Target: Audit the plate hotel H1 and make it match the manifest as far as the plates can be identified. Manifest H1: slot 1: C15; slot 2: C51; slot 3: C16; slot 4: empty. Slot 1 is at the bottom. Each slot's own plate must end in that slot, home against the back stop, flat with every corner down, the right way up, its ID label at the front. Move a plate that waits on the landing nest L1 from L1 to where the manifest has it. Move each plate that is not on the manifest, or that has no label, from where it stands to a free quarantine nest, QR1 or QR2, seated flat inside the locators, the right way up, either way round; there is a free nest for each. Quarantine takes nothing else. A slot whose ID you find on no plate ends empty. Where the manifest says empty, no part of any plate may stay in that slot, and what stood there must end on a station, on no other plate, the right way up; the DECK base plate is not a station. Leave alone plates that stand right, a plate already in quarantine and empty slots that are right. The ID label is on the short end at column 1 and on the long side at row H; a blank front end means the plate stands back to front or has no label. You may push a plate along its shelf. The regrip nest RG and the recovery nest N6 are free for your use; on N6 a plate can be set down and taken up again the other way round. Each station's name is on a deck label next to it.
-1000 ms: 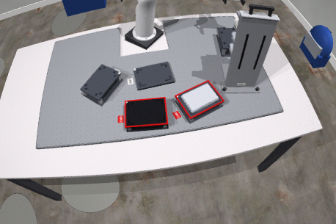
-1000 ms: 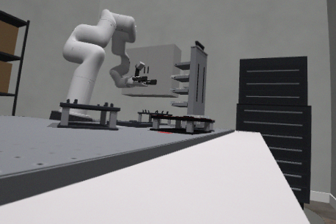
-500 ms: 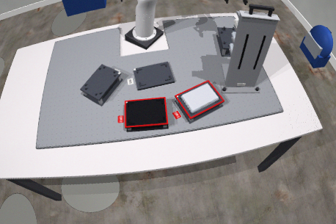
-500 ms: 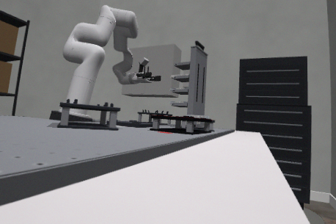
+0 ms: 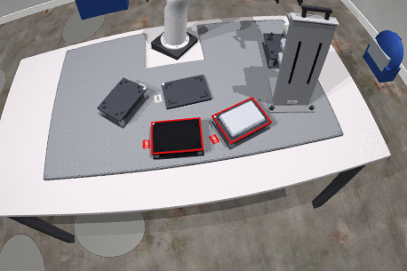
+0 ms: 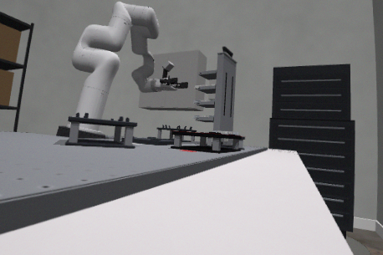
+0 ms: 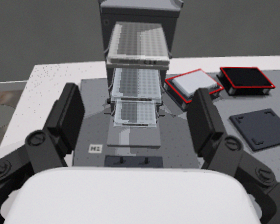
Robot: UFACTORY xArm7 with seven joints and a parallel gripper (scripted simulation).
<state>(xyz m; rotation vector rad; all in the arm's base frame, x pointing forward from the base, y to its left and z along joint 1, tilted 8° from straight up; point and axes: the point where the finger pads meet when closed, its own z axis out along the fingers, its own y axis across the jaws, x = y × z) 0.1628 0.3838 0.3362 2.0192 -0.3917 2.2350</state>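
The plate labelled C16 is 17 cm ahead of my hand, 5 cm to the right of it and 4 cm below it. Round my hand: RG label (30 cm below, 11 cm behind, 2 cm to the left); H1 label (30 cm below, 14 cm ahead, 6 cm to the left); white plate (29 cm ahead, 28 cm to the right, 25 cm below).
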